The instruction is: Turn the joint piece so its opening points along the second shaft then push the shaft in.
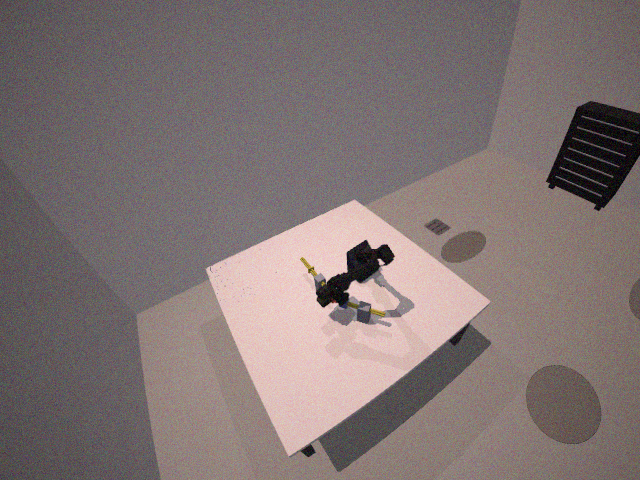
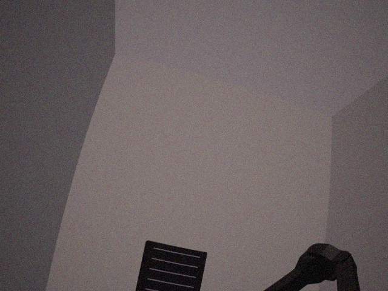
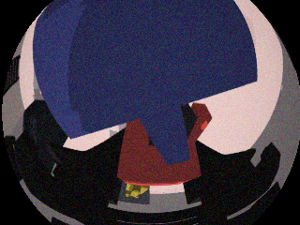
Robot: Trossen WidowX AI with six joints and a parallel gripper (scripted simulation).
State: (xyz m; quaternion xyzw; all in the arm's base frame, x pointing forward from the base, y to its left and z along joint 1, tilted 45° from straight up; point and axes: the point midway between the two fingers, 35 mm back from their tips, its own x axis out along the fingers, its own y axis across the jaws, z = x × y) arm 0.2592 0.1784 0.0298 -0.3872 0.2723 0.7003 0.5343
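Now: the red square joint piece 1 cm to the left of my gripper tip and 4 cm above it.
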